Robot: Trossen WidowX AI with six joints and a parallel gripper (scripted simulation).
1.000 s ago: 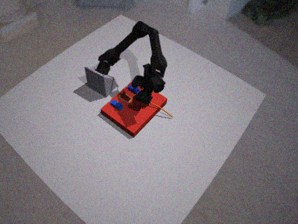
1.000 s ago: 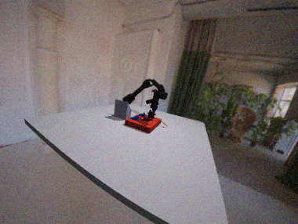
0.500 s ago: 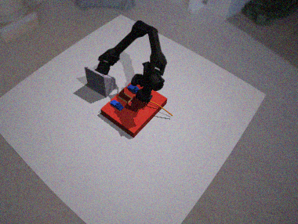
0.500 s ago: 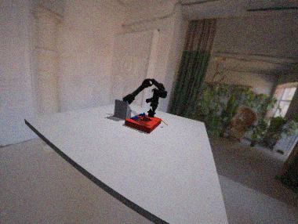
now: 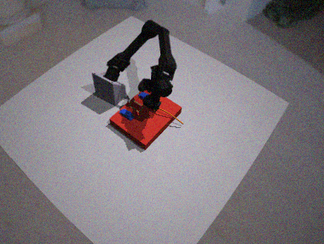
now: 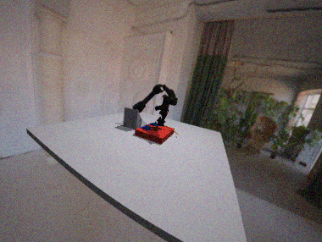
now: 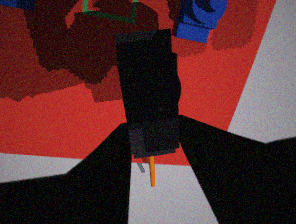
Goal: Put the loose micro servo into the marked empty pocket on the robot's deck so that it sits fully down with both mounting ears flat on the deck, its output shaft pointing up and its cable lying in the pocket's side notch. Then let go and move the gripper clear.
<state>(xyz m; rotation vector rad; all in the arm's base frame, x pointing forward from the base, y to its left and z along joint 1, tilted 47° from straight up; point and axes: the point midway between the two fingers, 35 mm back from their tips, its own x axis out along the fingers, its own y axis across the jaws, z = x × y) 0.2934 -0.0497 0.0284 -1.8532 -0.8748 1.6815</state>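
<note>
Now: gripper tip 10 mm short of the red deck, 40 mm to the left of it and 100 mm above it.
</note>
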